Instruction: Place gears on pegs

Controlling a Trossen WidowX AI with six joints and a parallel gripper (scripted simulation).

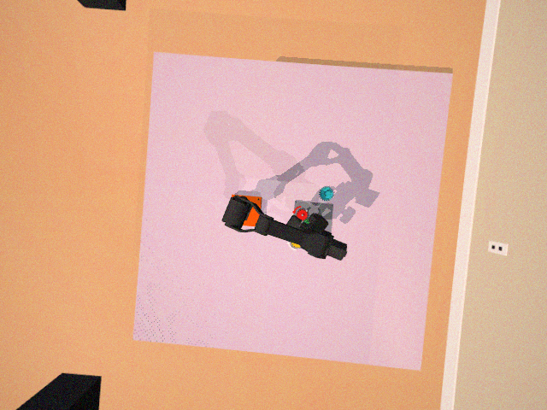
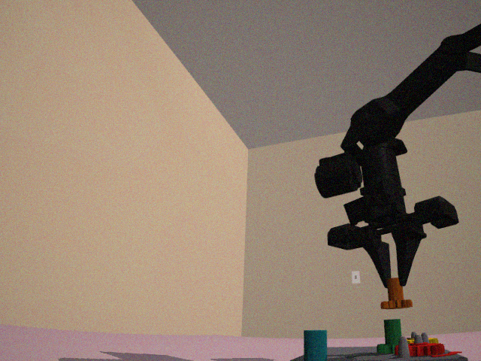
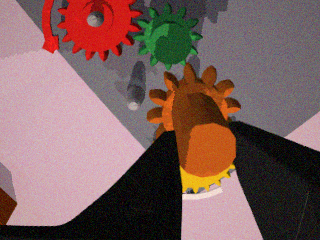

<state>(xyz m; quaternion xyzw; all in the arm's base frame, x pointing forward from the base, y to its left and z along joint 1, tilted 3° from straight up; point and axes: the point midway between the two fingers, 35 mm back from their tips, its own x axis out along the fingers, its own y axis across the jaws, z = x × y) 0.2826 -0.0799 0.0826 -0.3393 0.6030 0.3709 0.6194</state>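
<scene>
Now: the green gear 10 mm ahead of my gripper tip, 30 mm to the left of it and 70 mm below it. From my gripper tip the other things lie so: red gear: 20 mm behind, 60 mm to the left, 70 mm below; then orange gear: 10 mm below; then grey board: 30 mm ahead, 20 mm to the left, 80 mm below.
</scene>
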